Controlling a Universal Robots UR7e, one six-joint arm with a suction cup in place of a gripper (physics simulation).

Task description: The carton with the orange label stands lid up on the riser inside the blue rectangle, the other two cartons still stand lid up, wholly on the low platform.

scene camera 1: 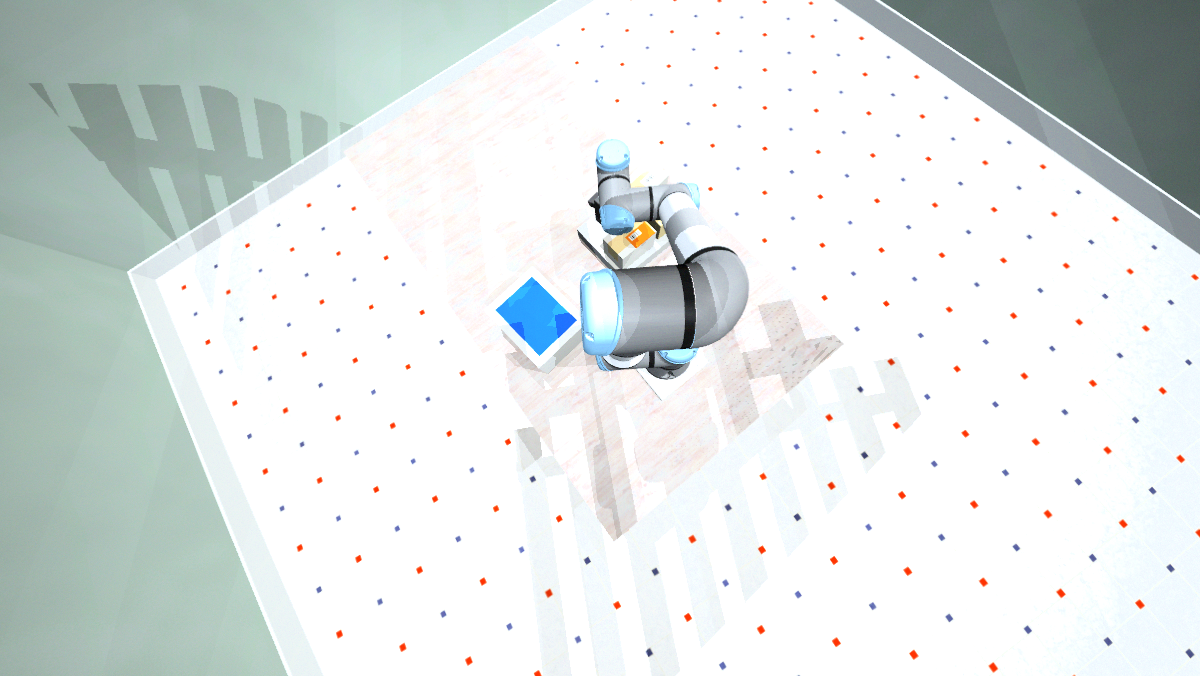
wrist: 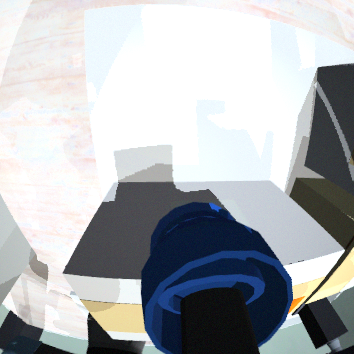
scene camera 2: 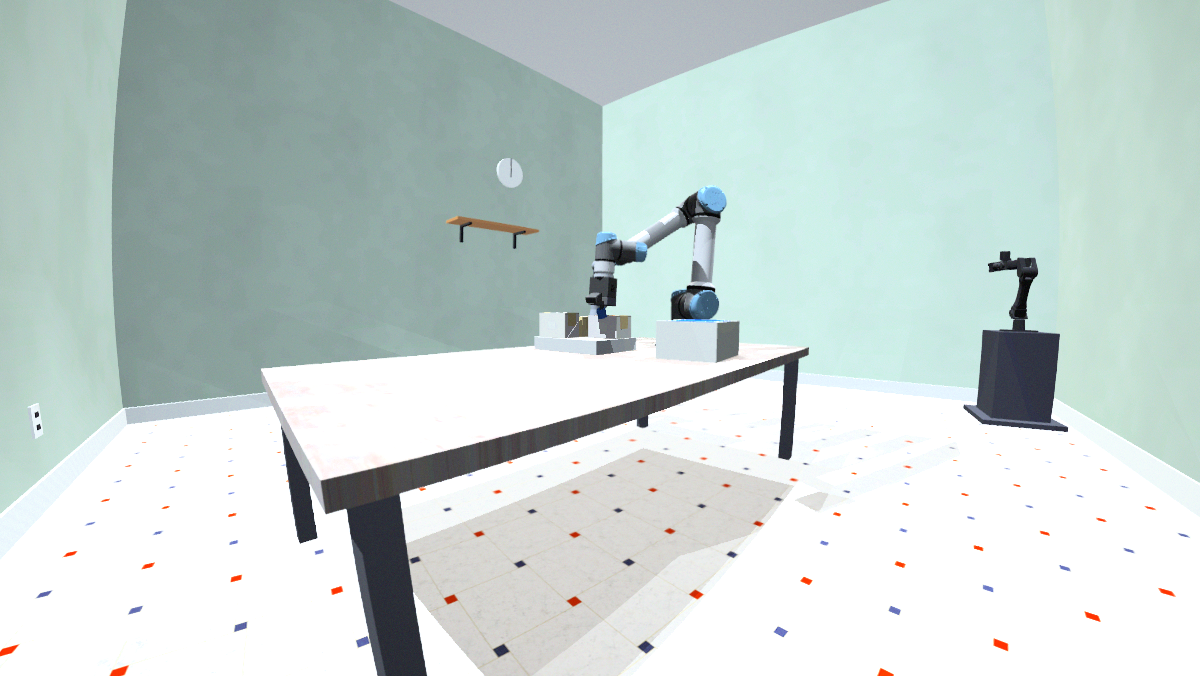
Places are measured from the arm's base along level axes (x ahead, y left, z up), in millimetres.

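Pixels of known places: end effector, tool point: (wrist: 198,224) (scene camera 2: 601,318).
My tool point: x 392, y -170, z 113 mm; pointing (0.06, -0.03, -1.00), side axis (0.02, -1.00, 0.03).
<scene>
For each thing: its top centre in the pictures, then the offset to it from my tool point. "spot": a spot on its surface instead. Level surfaces: height alone.
- carton with the orange label, middle of its top: (wrist: 211,317) (scene camera 1: 629,235) (scene camera 2: 609,315) dx -67, dy -6, dz +10 mm
- low white platform, middle of its top: (wrist: 280,172) (scene camera 1: 635,224) (scene camera 2: 584,337) dx -20, dy -90, dz -75 mm
- orange patch, surface spot: (wrist: 296,302) spot: dx -78, dy -67, dz +10 mm
- riser, middle of its top: (scene camera 1: 535,315) (scene camera 2: 699,320) dx -38, dy +368, dz -3 mm
- blue rectangle, middle of its top: (scene camera 1: 535,315) (scene camera 2: 699,320) dx -38, dy +368, dz -3 mm
- long table, its level: dz -123 mm
The carton with the orange label (scene camera 1: 635,238) (wrist: 140,218) stands lid up on the low white platform (scene camera 1: 589,239) (scene camera 2: 577,345) (wrist: 168,77). Its grey lid fills the lower wrist view, and a strip of tan side with an orange patch (wrist: 296,302) shows below it. My blue suction cup (wrist: 207,214) (scene camera 2: 597,322) is pressed down on that lid and looks squashed against it. In the top view the arm's wrist hides the cup. A second carton (wrist: 333,123) (scene camera 2: 622,326) stands close to the right, a third (scene camera 2: 555,323) at the platform's other end. The riser (scene camera 1: 549,357) (scene camera 2: 697,342) carries the blue rectangle (scene camera 1: 537,315).
The arm's base (scene camera 1: 650,357) stands right beside the riser on the long table (scene camera 2: 469,403). The big elbow link (scene camera 1: 671,306) hangs over the gap between platform and riser. A dark pedestal with a small arm (scene camera 2: 1017,378) stands far off on the floor.
</scene>
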